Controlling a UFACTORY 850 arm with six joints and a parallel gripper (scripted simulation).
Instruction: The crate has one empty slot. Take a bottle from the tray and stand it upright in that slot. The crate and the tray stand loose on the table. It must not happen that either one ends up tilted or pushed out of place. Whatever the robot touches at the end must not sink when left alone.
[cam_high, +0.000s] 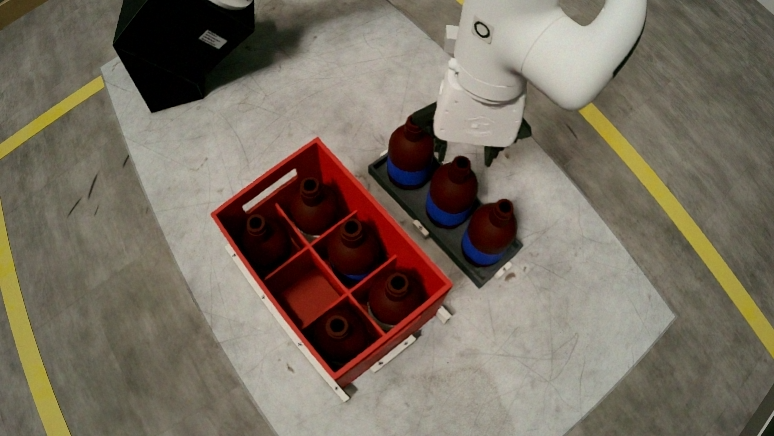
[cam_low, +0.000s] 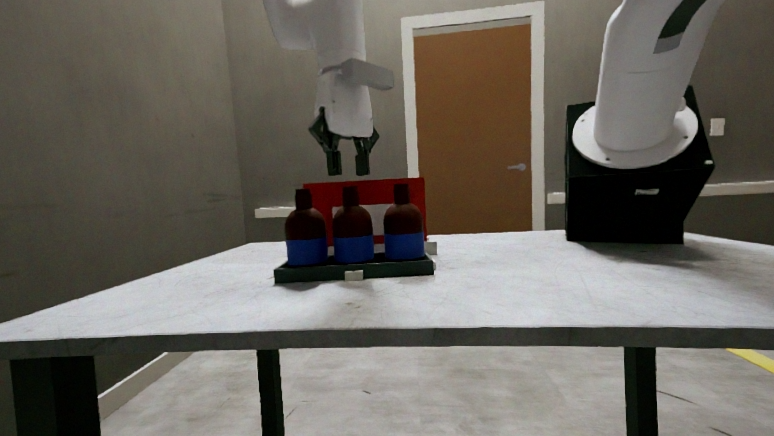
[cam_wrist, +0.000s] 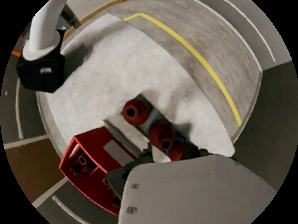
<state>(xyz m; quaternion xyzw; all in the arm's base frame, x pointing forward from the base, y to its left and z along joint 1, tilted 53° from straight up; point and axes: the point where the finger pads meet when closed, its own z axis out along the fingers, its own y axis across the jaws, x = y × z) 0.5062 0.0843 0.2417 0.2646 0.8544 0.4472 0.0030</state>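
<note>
My hand is 18 cm above the dark grey tray. The rest, counted from my hand: crate: 22 cm to the right, 11 cm below, 5 cm ahead.
</note>
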